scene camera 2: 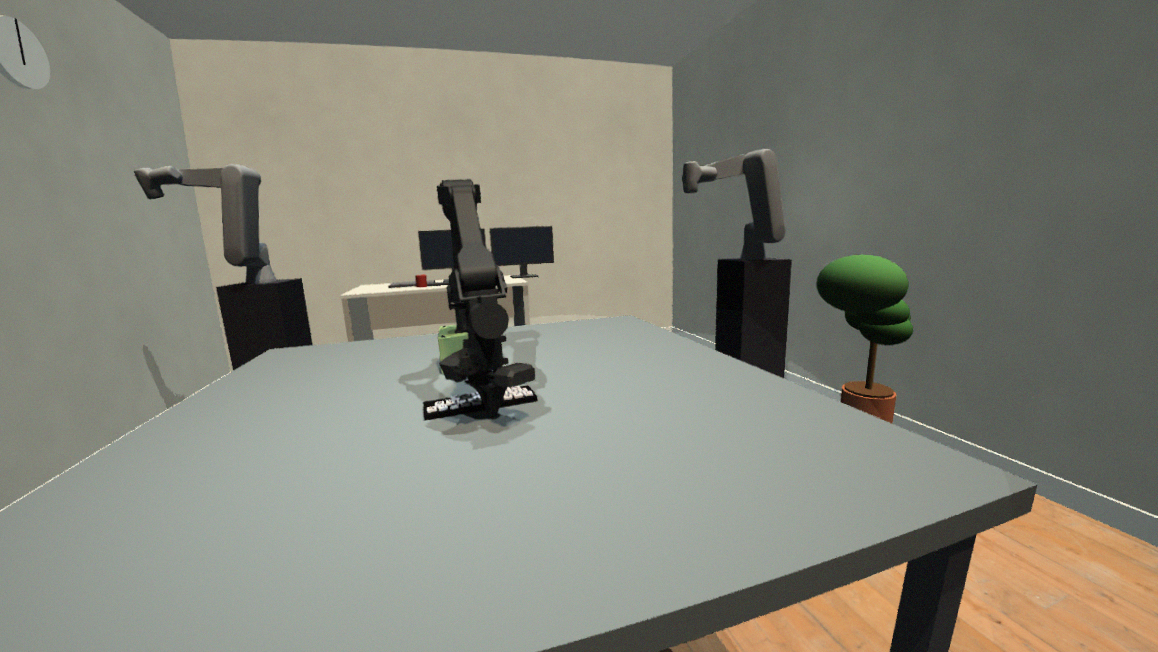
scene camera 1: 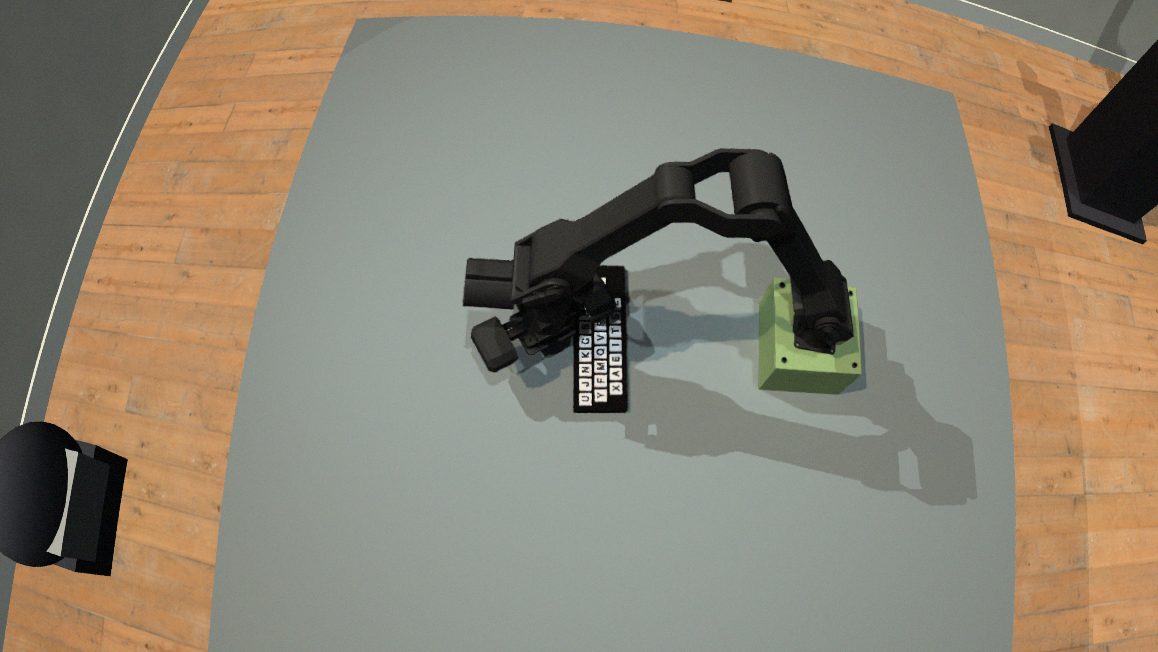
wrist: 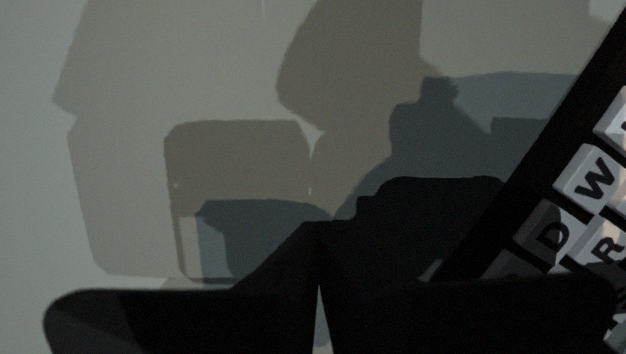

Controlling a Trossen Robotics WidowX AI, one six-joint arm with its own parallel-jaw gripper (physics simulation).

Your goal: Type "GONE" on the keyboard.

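The black keyboard with white letter keys lies flat on the table. In the first scene view, the G key, N key and E key show. The arm covers the keyboard's upper part, and I cannot make out the O key. My gripper is shut and empty, pointing down close to the keyboard's long edge. Its exact height and any contact are hard to tell. The wrist view shows the W key, D key and R key.
The arm stands on a green base block on the grey table. Away from the table are two grey arms on black pedestals, a potted plant and a desk with monitors.
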